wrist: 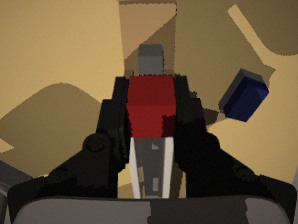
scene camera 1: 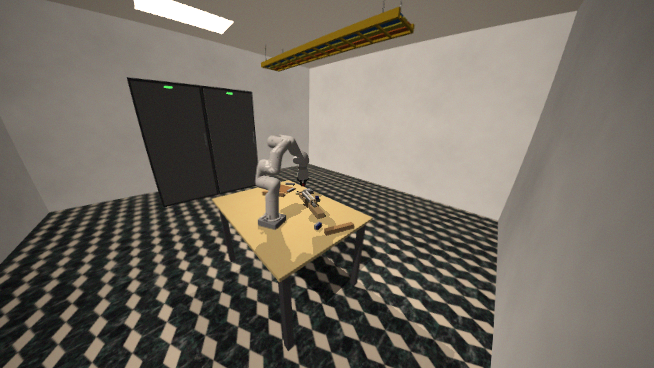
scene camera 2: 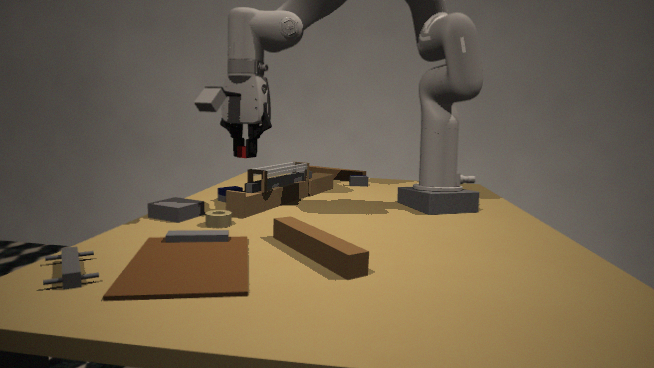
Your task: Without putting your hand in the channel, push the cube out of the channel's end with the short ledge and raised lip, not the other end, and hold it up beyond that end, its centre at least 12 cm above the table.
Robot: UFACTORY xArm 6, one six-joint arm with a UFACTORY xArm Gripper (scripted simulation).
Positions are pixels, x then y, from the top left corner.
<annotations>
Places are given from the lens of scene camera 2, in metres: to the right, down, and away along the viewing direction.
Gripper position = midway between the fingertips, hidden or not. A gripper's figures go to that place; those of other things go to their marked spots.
my gripper (scene camera 2: 245, 156): -0.18, -0.06, 0.91
brown block (scene camera 2: 347, 260): 0.03, 0.10, 0.57
</annotations>
